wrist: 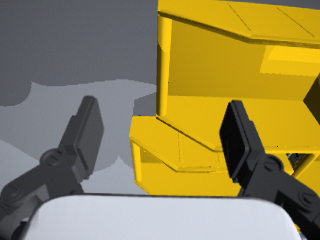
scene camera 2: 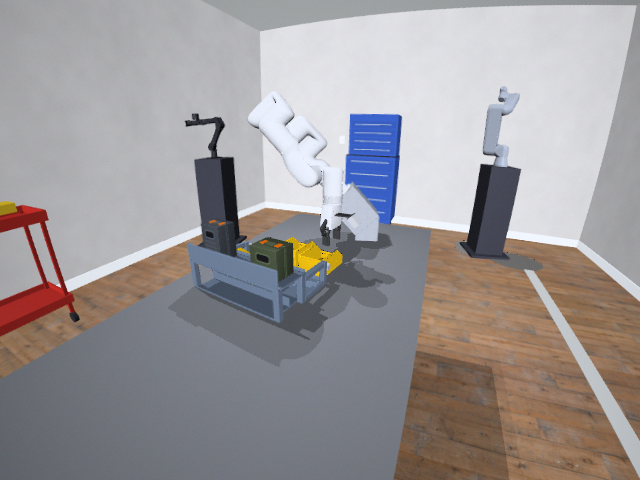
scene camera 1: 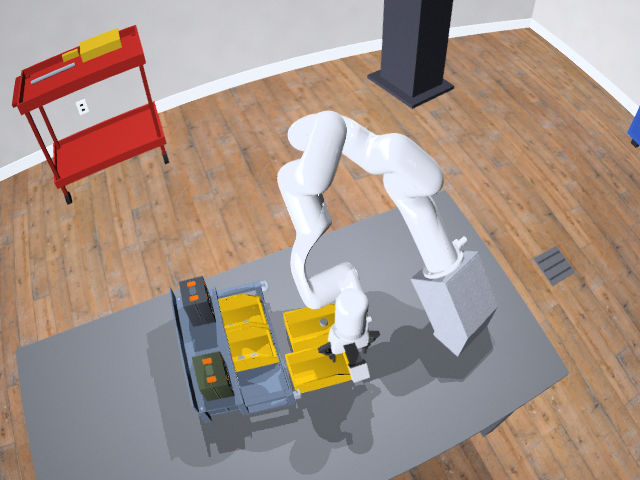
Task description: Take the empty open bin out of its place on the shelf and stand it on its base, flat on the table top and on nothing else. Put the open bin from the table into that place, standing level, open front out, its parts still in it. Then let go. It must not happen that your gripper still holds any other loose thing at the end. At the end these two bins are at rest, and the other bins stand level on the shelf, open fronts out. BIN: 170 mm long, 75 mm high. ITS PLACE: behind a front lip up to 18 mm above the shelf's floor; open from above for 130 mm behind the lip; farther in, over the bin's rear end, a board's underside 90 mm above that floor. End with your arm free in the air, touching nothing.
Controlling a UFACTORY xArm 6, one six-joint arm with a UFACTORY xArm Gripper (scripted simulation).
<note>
I see my gripper (scene camera 1: pixel 348 353) and a green box (scene camera 2: pixel 275 254).
My gripper is seen too in the wrist view (wrist: pixel 162 114). The wrist view misses the green box: it is out of frame.
</note>
